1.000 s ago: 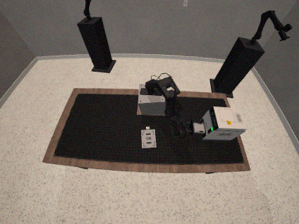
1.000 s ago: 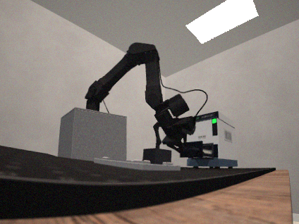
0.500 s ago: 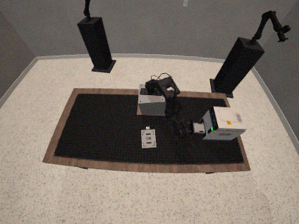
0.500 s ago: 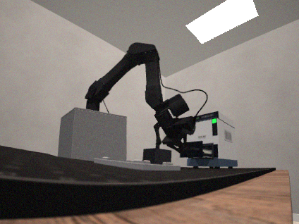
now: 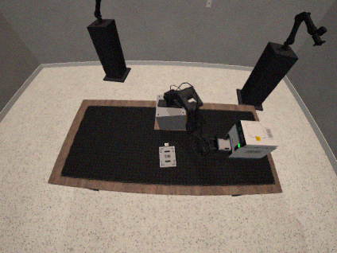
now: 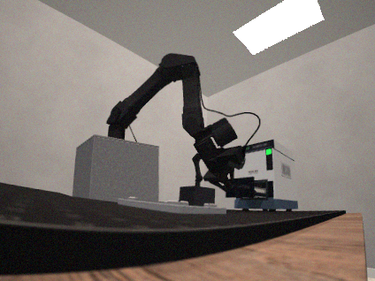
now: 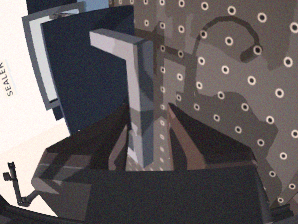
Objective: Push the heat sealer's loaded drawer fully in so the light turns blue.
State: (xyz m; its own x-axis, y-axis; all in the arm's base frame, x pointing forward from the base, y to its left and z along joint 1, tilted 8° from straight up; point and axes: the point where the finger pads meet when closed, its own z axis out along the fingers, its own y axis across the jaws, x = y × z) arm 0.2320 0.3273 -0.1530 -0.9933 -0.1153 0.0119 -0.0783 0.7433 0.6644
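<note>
Now: hand 11 cm to the right of the sealer drawer, 1 cm past it and 1 cm above it.
</note>
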